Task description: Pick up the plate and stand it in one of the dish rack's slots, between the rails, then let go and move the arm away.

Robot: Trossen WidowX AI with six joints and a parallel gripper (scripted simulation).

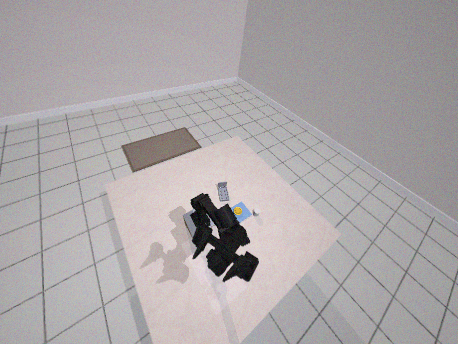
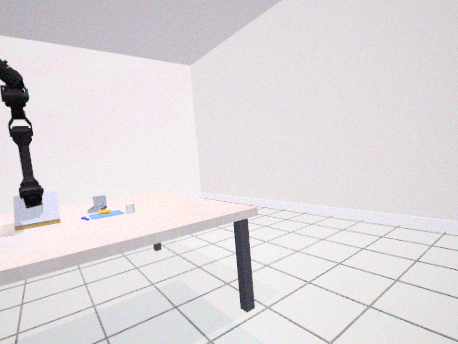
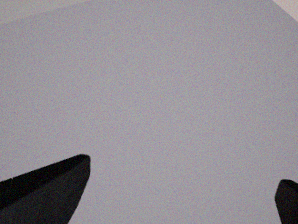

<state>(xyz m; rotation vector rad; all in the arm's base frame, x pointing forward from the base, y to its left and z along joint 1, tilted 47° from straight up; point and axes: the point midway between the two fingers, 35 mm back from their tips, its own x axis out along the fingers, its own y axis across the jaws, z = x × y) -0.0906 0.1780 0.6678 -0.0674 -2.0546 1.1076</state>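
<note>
Now: the yellow plate 46 cm ahead of my gripper tip, 25 cm to the left of it and 69 cm below it. The rest, counted from my gripper tip: white cup: 56 cm ahead, 15 cm to the left, 69 cm below; then dish rack: 48 cm ahead, 43 cm to the left, 69 cm below; then blue mat: 47 cm ahead, 24 cm to the left, 71 cm below.
</note>
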